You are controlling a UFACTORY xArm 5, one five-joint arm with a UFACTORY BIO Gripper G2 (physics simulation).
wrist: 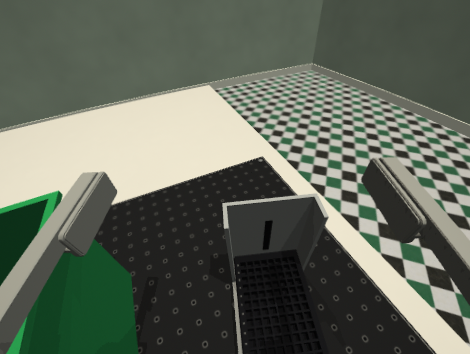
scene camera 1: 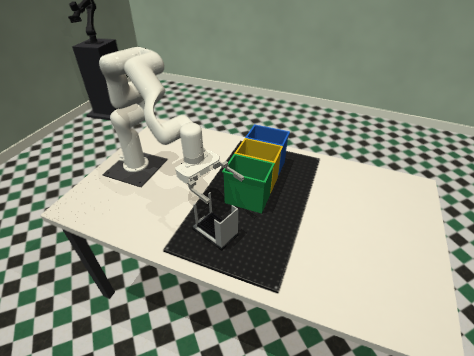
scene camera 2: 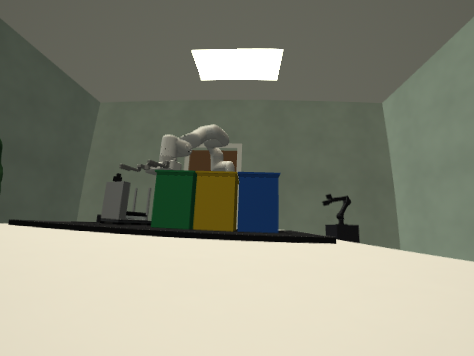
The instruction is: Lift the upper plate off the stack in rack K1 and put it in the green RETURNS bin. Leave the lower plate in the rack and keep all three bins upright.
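Pixels of known places: end effector, tool point: [wrist: 238, 204] [scene camera 1: 222, 187] [scene camera 2: 138, 165]; arm's base, origin of the base link: [scene camera 1: 136, 164].
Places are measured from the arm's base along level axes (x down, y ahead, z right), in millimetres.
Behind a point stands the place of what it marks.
Observation:
The grey rack [scene camera 1: 227, 230] {z 361, x -90, y 597 mm} [scene camera 2: 115, 201] {z 333, x -84, y 611 mm} [wrist: 250, 227] {z 330, x -114, y 607 mm} stands upright on the black mat. A black plate with a grid of wells [wrist: 277, 305] {z 322, x -52, y 540 mm} lies low inside it; I cannot tell the upper plate from the lower one. The green bin [scene camera 1: 246, 194] {z 164, x -92, y 620 mm} [scene camera 2: 172, 201] {z 111, x -87, y 698 mm} [wrist: 97, 300] {z 164, x -100, y 625 mm} stands upright beside the rack. My gripper [scene camera 1: 225, 189] {z 291, x -230, y 560 mm} [scene camera 2: 136, 165] {z 291, x -230, y 560 mm} [wrist: 242, 207] {z 291, x -230, y 560 mm} is open and empty, with its fingers spread wide above rack height. One finger is close to the green bin's rim; whether they touch I cannot tell. The other finger is on the rack's far side.
The yellow bin [scene camera 1: 274, 180] {z -8, x -44, y 712 mm} [scene camera 2: 216, 202] {z -25, x -89, y 714 mm} and blue bin [scene camera 1: 283, 154] {z -150, x -95, y 728 mm} [scene camera 2: 258, 203] {z -151, x -90, y 729 mm} stand upright in a row beside the green one. All three are on the black perforated mat [scene camera 1: 250, 265] {z 429, x -6, y 700 mm} [wrist: 175, 220] {z 263, x -6, y 750 mm}. The cream table [scene camera 1: 370, 240] {z 193, x 7, y 1135 mm} [wrist: 150, 135] {z 298, x 7, y 1101 mm} extends around the mat.

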